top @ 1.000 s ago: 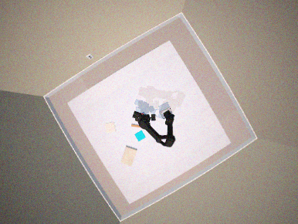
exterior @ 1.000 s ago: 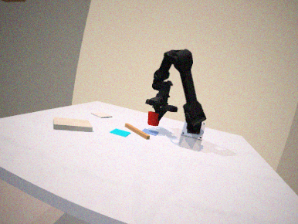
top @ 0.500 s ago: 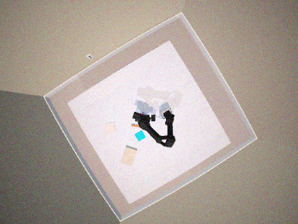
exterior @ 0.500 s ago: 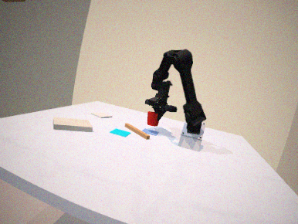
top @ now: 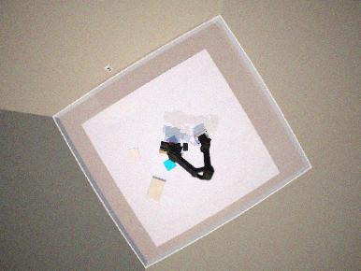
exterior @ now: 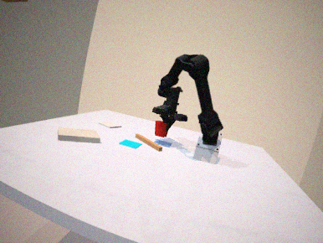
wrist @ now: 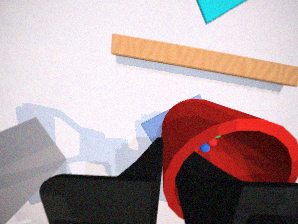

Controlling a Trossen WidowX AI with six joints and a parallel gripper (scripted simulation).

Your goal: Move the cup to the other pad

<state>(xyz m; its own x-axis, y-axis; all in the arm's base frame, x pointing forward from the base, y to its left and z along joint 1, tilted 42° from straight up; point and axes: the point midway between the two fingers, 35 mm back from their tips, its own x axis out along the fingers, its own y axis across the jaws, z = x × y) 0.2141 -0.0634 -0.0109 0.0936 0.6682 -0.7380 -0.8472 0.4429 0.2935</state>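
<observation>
Right now my gripper tip is 140 mm short of the cyan pad, 110 mm to the right of it and 90 mm above it. The rest, counted from my gripper tip: red cup: 30 mm ahead, 20 mm to the right; then beige tile: 350 mm ahead, 140 mm to the right, 70 mm below; then wooden stick: 80 mm below, 70 mm ahead, 30 mm to the left.
</observation>
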